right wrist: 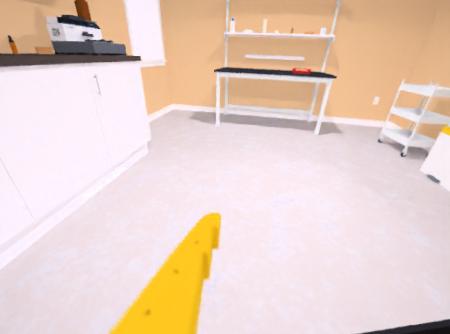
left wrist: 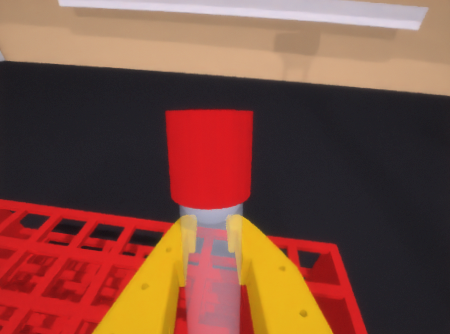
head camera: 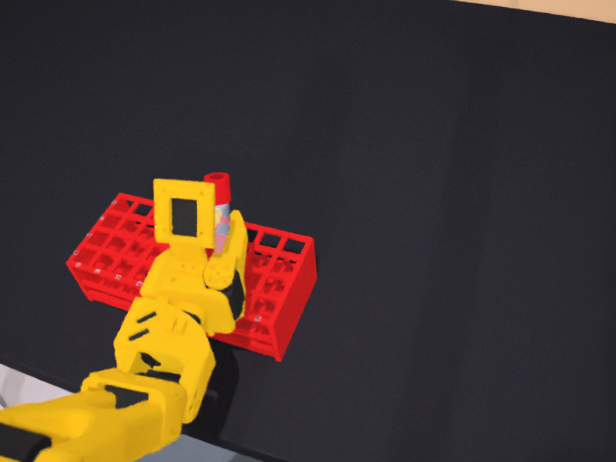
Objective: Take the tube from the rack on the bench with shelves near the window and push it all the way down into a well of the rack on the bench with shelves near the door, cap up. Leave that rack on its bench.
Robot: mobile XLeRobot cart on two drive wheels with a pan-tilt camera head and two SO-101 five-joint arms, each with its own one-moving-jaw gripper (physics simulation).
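Frame: origin at the left arm's base, x back, y right, z up, level; metres.
Seen in the pictures: left hand, its tool point: (left wrist: pixel 195 228) (head camera: pixel 220 214); right hand, its tool point: (right wrist: pixel 219 226).
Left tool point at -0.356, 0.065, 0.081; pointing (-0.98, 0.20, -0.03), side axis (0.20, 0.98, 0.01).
Note:
A point is followed by its place in that frame, as x, y, z.
The tube (head camera: pixel 221 220) @(-0.338, 0.071, 0.093) (left wrist: pixel 210 160), clear with a red cap, stands cap up over the red rack (head camera: pixel 298 305) @(-0.316, 0.123, 0.007) (left wrist: pixel 345 290) @(-0.337, 0.127, 0.045). My left gripper (left wrist: pixel 211 232) @(-0.356, 0.065, 0.081) is shut on the tube just below its cap. In the head camera my left gripper (head camera: pixel 225 237) @(-0.356, 0.065, 0.081) hangs over the middle of the rack. The tube's lower end is hidden, so I cannot tell whether it is in a well or how deep. My right gripper is over the floor, with one notched jaw in the right wrist view; it is open and empty.
The rack stands on a black bench top (head camera: pixel 425 200) @(-0.452, 0.251, -0.013) (left wrist: pixel 100 125) @(-0.645, -0.053, -0.012). In the right wrist view, another bench with shelves (right wrist: pixel 260 73) @(2.936, -0.493, -0.029) stands by the far wall with a red rack (right wrist: pixel 301 71) @(2.881, -1.012, 0.002) on it. White cabinets (right wrist: pixel 65 130) @(1.393, 1.053, -0.244) stand at the left, a white cart (right wrist: pixel 417 114) @(2.323, -2.329, -0.377) at the right.

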